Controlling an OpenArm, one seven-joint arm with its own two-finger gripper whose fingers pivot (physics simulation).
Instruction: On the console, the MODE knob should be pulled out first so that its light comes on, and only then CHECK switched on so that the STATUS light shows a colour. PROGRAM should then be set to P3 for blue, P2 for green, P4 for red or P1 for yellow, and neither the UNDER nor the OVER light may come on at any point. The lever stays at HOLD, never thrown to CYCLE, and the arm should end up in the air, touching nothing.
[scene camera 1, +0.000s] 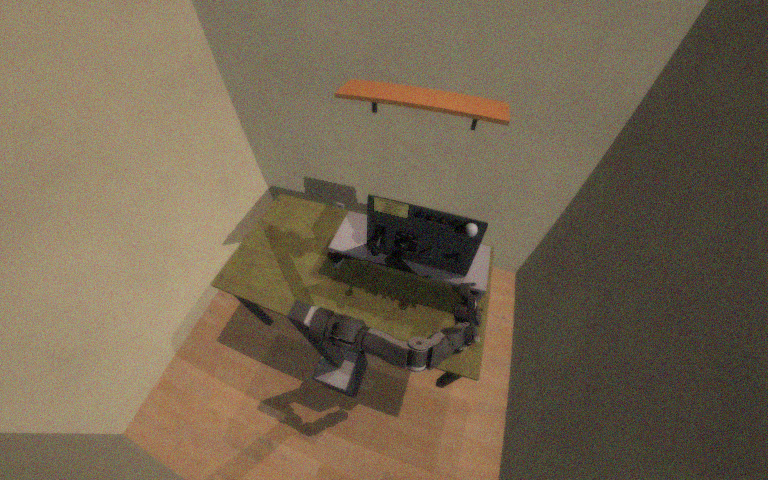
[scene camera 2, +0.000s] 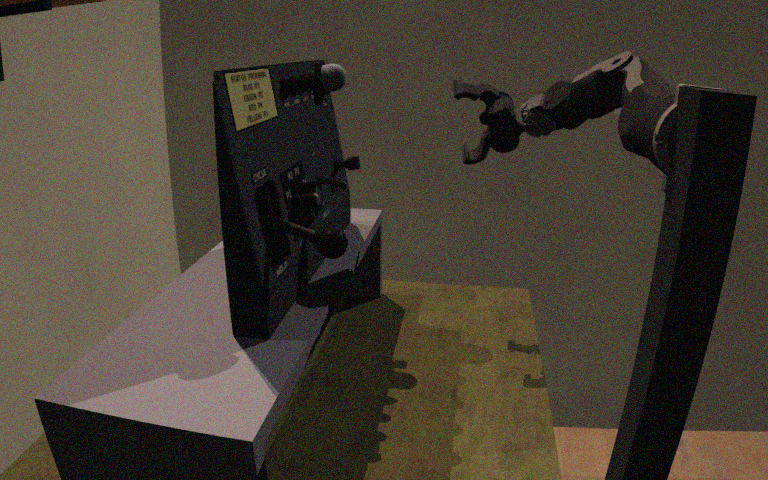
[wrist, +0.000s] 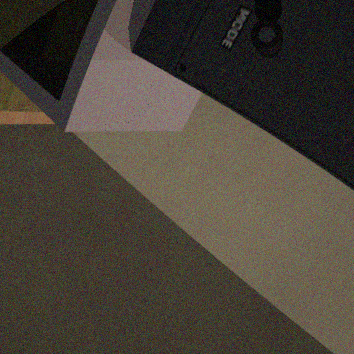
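The dark console (scene camera 1: 430, 257) (scene camera 2: 240, 152) stands on a pale plinth. The MODE knob (scene camera 2: 351, 163) (wrist: 266, 35) sticks out from its face; no lit light shows by it. The STATUS light (scene camera 1: 471, 229) (scene camera 2: 333, 76) is a whitish ball with no colour. The lever's ball (scene camera 2: 331, 244) is low, at the HOLD end. The PROGRAM dial (scene camera 2: 307, 200) is too dark to read. The CHECK switch's position is unclear, and UNDER and OVER cannot be made out. My gripper (scene camera 1: 468, 289) (scene camera 2: 459, 125) is open and empty, in the air before the console's right side, touching nothing.
The pale plinth (scene camera 1: 480, 271) (scene camera 2: 198, 416) stands on the green table (scene camera 1: 237, 266) (scene camera 2: 492, 407). A yellow card (scene camera 1: 390, 207) (scene camera 2: 250, 99) is on the console's upper left. An orange shelf (scene camera 1: 424, 100) hangs on the wall above. The side wall (scene camera 1: 651, 283) is to the right.
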